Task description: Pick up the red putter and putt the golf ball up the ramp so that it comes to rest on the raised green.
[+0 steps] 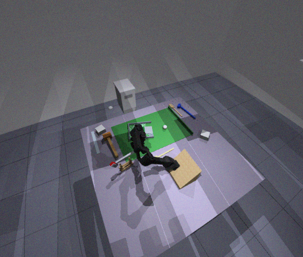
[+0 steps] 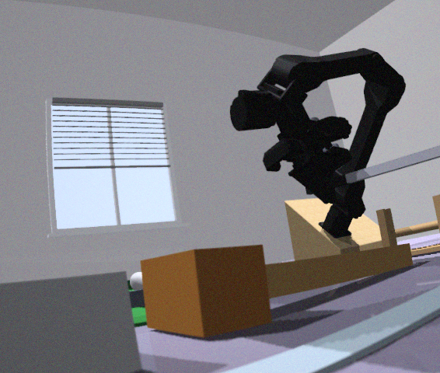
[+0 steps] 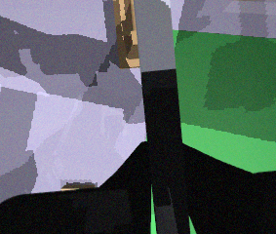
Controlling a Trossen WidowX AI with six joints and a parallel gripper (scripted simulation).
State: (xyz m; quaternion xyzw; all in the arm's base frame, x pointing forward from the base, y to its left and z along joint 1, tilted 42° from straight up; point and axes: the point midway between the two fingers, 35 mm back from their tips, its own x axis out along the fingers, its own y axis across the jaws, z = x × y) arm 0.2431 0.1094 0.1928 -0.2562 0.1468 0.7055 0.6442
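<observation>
Right now my gripper tip is 11 cm to the right of the red putter, 3 cm below it and 2 cm past it. Also, from my gripper tip: blue tool: 76 cm to the right, 32 cm ahead, 9 cm below; pale blue strip: 36 cm ahead, 32 cm to the left, 10 cm below; white golf ball: 39 cm to the right, 20 cm ahead, 8 cm below.
</observation>
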